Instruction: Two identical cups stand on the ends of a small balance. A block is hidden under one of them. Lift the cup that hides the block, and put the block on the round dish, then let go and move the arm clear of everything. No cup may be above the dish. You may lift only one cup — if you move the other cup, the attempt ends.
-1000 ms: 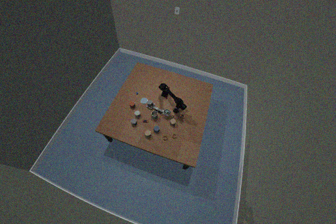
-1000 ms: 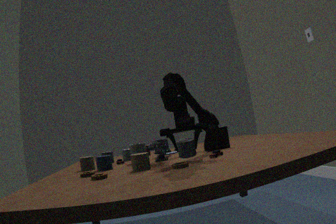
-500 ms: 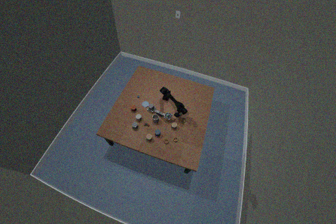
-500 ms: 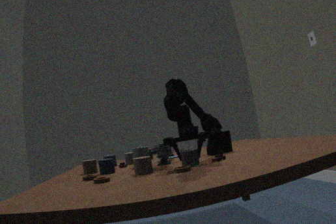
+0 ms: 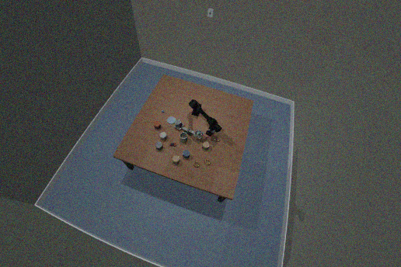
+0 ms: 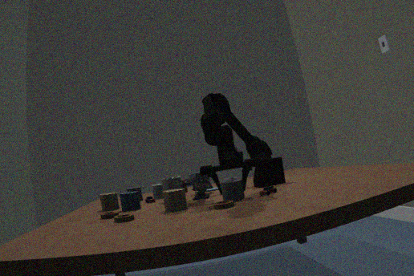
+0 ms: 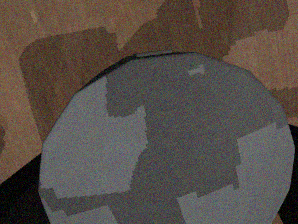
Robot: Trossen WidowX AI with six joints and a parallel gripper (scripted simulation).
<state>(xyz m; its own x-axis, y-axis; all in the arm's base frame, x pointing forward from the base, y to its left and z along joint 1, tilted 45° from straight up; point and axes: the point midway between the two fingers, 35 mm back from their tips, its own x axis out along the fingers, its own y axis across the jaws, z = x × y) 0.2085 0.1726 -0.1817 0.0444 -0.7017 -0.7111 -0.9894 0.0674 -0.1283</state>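
My gripper tip is 480 mm to the left of the pale round dish, 20 mm short of it and 20 mm above it. From my gripper tip the other things lie so: balance beam (240 mm to the right, 90 mm ahead, 10 mm above).
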